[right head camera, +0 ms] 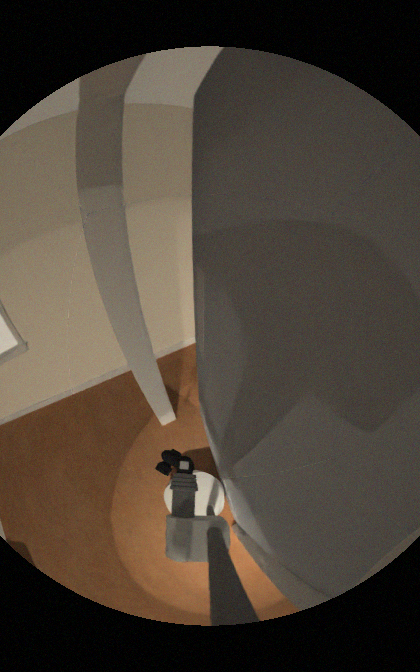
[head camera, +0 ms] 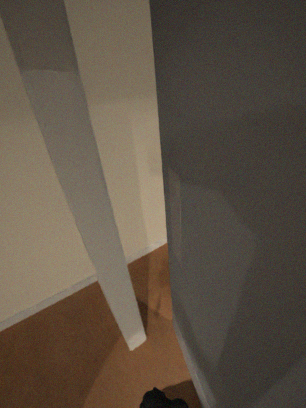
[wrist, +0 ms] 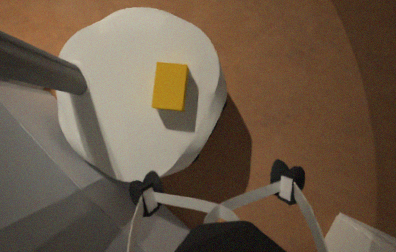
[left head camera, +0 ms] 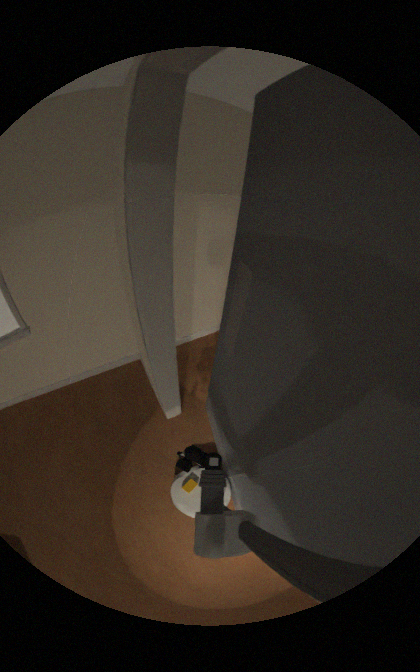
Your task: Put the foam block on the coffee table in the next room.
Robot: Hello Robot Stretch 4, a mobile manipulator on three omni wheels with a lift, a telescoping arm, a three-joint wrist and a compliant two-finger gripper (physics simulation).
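The foam block, a yellow box [left head camera: 190, 485] [wrist: 170, 86], lies flat on the robot's round white base [left head camera: 192, 506] [right head camera: 207, 492] [wrist: 112, 45], to the right of the base's middle in the wrist view. My gripper [left head camera: 182, 460] [right head camera: 166, 462] [wrist: 215, 180] is open, its two black fingertips wide apart with nothing between them. It hangs beside the base's rim, apart from the block, which lies up and to the left of the fingertips in the wrist view. In the right head view the arm hides the block. The coffee table does not show.
A large dark grey wall panel [head camera: 230, 125] [left head camera: 330, 250] [right head camera: 300, 300] [wrist: 35, 185] stands close to the base. A pale upright post [head camera: 85, 175] [left head camera: 152, 250] [right head camera: 115, 280] stands ahead. A beige wall [head camera: 30, 225] with a skirting board is behind it.
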